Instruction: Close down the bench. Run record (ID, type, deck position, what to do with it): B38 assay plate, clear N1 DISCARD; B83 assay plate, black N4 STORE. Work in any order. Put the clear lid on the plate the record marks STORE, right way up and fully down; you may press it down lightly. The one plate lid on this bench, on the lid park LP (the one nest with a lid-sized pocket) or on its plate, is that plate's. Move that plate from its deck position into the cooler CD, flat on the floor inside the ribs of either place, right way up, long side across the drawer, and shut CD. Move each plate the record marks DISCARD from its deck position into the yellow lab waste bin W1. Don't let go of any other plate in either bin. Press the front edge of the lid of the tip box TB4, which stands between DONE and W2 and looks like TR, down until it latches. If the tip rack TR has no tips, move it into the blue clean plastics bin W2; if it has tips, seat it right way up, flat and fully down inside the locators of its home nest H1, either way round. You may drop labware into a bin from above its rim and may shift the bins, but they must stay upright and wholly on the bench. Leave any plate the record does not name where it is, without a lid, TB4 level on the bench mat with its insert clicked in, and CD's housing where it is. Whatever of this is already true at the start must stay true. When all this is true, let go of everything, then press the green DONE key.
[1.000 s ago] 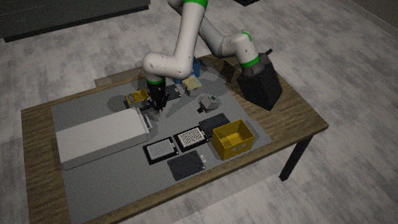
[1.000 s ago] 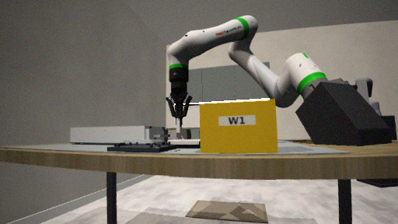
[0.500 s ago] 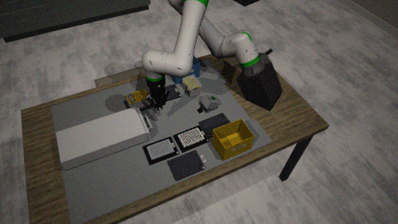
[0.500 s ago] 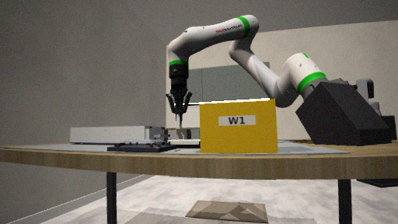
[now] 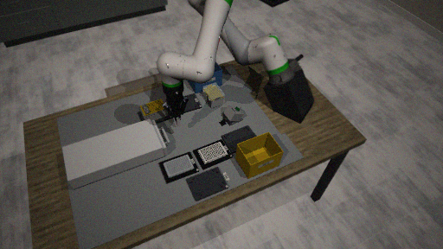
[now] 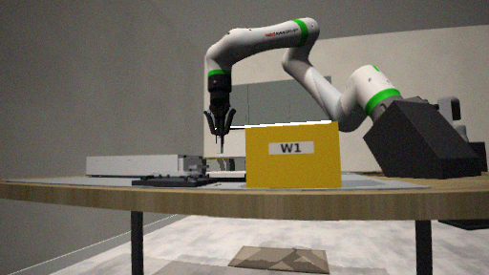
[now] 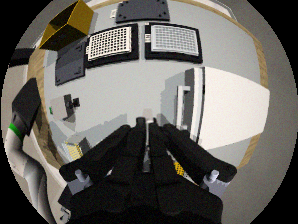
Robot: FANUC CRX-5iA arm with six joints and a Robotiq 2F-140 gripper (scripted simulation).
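The clear plate is 12 cm ahead of my hand, 16 cm to the left of it and 10 cm below it. Also, from my hand: clear lid 18 cm ahead, 4 cm to the right, 9 cm below; yellow tip rack TR 2 cm ahead, 20 cm to the right, 7 cm below; black plate 18 cm ahead, 4 cm to the right, 10 cm below.
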